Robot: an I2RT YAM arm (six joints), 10 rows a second.
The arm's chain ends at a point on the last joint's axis. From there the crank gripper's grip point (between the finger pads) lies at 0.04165 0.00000 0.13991 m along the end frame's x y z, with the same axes.
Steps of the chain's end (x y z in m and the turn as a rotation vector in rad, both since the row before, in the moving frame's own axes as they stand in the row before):
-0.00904 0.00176 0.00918 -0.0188 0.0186 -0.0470
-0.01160 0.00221 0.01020 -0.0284 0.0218 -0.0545
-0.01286 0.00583 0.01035 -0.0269 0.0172 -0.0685
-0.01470 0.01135 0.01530 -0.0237 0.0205 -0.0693
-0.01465 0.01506 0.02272 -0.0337 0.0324 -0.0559
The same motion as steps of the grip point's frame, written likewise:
-0.00643 0.00236 0.00838 -0.0188 0.0186 -0.0470
-0.00852 0.00382 0.00924 -0.0284 0.0218 -0.0545
-0.01043 0.00665 0.00960 -0.0269 0.0172 -0.0685
-0.01183 0.01167 0.01441 -0.0237 0.0205 -0.0693
-0.01008 0.01730 0.02126 -0.0337 0.0324 -0.0559

